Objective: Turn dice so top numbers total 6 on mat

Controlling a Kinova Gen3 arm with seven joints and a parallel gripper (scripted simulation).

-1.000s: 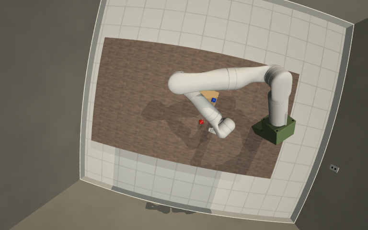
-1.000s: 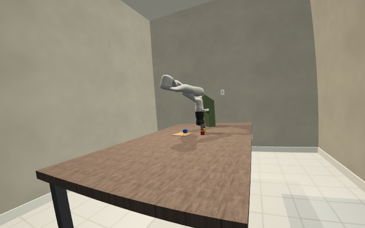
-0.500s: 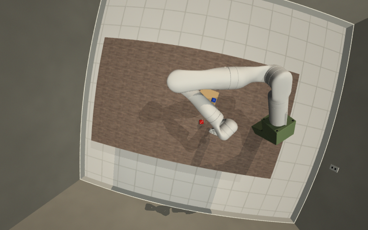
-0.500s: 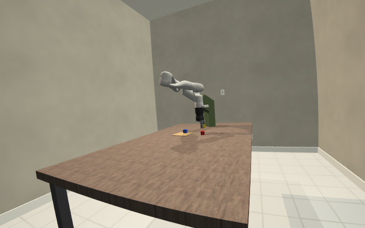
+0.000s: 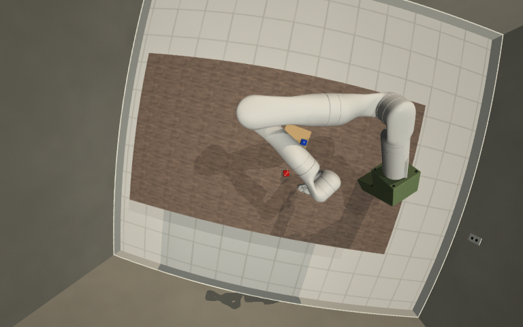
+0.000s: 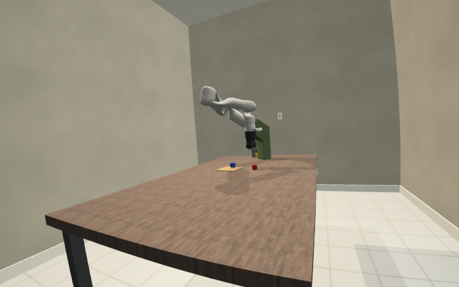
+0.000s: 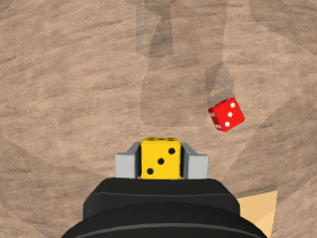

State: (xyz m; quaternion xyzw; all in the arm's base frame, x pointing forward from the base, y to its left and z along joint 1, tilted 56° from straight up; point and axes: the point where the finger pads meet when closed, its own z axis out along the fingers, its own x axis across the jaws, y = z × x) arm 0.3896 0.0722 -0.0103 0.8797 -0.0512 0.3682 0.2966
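Right now my hand is 9 cm short of the red die and 7 cm above it. The rest, counted from my hand: yellow die (right at my hand); blue die (16 cm to the right, 7 cm below); tan mat (18 cm to the right, 9 cm below, 4 cm ahead).
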